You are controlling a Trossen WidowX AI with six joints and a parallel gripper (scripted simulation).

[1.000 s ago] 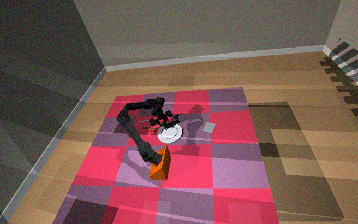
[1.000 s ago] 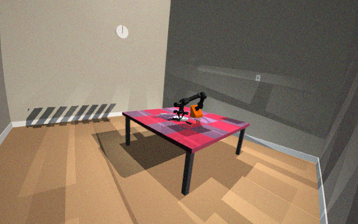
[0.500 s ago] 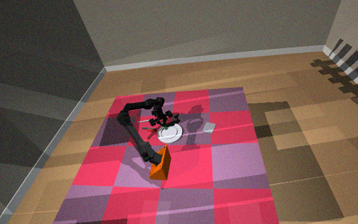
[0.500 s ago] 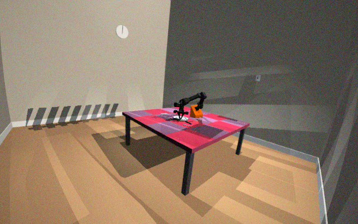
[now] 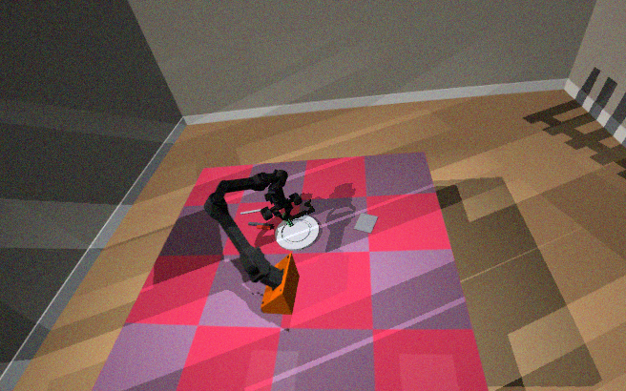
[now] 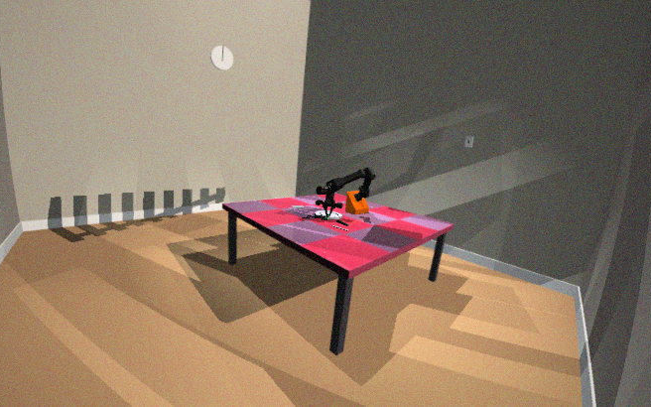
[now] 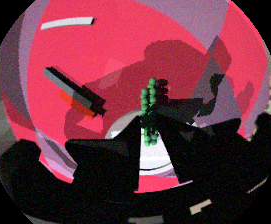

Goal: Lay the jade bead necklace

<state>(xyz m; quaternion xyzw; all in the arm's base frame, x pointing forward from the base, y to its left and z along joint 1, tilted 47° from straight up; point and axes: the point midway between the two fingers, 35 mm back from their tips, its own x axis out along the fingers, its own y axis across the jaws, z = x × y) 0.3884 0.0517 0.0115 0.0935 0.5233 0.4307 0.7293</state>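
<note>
Right now my gripper tip is 70 mm past the round white bead board, 60 mm to the left of it and 10 mm above it. The rest, counted from my gripper tip: red-handled tool: 120 mm to the left, 20 mm below, 20 mm behind; then flat grey pad: 370 mm to the right, 40 mm behind, 20 mm below; then thin white rod: 190 mm to the left, 80 mm ahead, 20 mm below.
</note>
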